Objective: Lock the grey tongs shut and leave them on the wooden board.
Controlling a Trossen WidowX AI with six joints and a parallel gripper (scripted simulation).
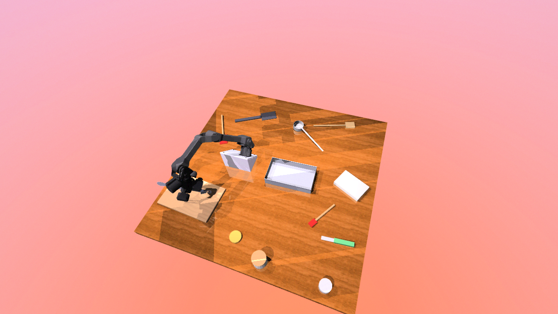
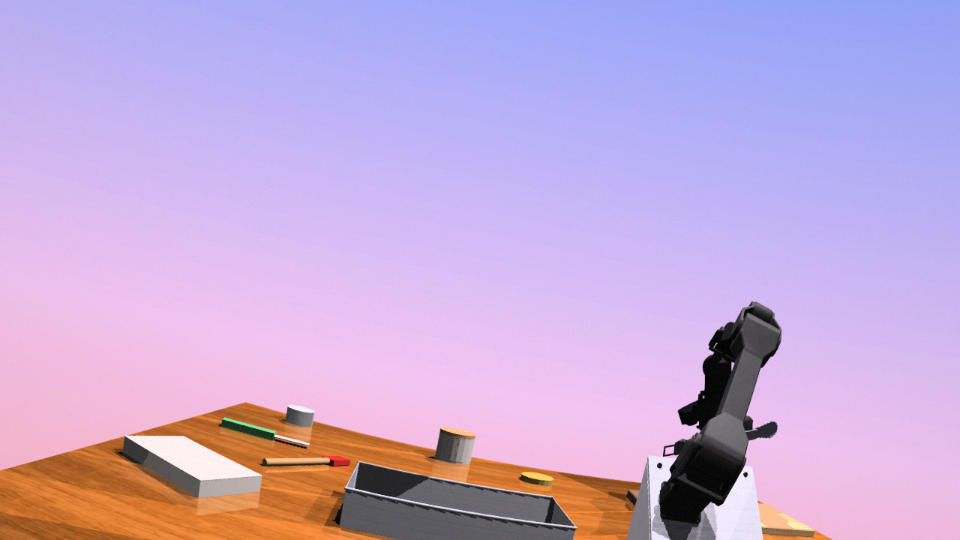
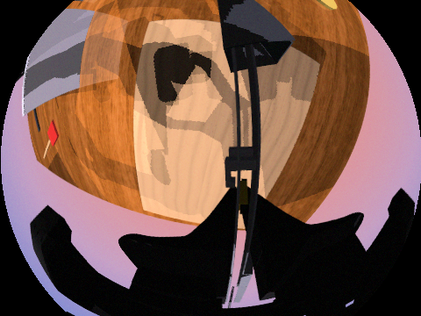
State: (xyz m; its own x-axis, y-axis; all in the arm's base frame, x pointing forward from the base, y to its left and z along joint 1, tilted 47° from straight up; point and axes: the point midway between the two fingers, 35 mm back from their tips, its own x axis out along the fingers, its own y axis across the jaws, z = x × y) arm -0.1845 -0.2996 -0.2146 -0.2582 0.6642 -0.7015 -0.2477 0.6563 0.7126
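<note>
The wooden board lies 30 mm behind my gripper tip, 20 mm to the left of it and 110 mm below it. The rest, counted from my gripper tip: grey roasting tin: 510 mm ahead, 360 mm to the left, 90 mm below; then cork-topped jar: 530 mm ahead, 200 mm to the right, 90 mm below; then dark spatula: 100 mm ahead, 780 mm to the left, 120 mm below.
</note>
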